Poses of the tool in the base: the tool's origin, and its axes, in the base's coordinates. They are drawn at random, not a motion.
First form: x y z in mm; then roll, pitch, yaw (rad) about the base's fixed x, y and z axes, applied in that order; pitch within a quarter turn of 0, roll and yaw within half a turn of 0.
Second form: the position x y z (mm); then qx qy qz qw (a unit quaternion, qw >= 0). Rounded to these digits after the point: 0 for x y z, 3 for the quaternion.
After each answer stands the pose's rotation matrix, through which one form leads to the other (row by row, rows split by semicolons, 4 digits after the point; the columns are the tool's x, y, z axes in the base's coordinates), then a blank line. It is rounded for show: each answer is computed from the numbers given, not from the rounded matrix.
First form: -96 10 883 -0.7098 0.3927 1.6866
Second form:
-96 10 883 -0.363 -0.133 0.732 0.561
-0.1067 -0.7246 -0.6809; 0.9177 -0.3354 0.2130; -0.3827 -0.6021 0.7008

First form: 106 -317 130 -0.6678 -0.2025 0.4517
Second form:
106 -317 130 -0.296 -0.166 0.178 0.923
0.8813 -0.2307 -0.4124; 0.4276 0.7608 0.4882; 0.2011 -0.6066 0.7691

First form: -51 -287 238 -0.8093 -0.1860 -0.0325
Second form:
-51 -287 238 -0.393 -0.079 -0.051 0.915
0.9822 0.1562 -0.1040; -0.0319 0.6853 0.7276; 0.1849 -0.7113 0.6781

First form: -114 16 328 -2.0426 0.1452 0.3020
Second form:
-114 16 328 -0.847 -0.090 0.140 0.506
0.9447 0.0121 -0.3277; 0.2943 -0.4723 0.8309; -0.1447 -0.8814 -0.4497

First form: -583 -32 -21 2.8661 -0.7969 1.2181
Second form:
-583 -32 -21 -0.779 -0.479 -0.388 0.116
0.2414 0.8359 0.4930; 0.6559 -0.5150 0.5519; 0.7152 0.1901 -0.6726

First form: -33 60 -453 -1.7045 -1.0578 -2.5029
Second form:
-33 60 -453 0.519 -0.513 0.659 0.182
-0.3940 -0.7728 0.4976; -0.2926 -0.4077 -0.8650; 0.8713 -0.4864 -0.0654

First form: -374 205 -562 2.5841 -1.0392 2.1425
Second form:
-374 205 -562 -0.520 -0.667 -0.438 0.305
-0.2743 0.9604 0.0492; 0.4263 0.0756 0.9014; 0.8620 0.2682 -0.4302

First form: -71 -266 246 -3.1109 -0.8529 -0.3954
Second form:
-71 -266 246 0.894 -0.173 0.408 0.068
0.6070 -0.3637 0.7066; -0.2534 -0.9313 -0.2617; 0.7532 -0.0202 -0.6575

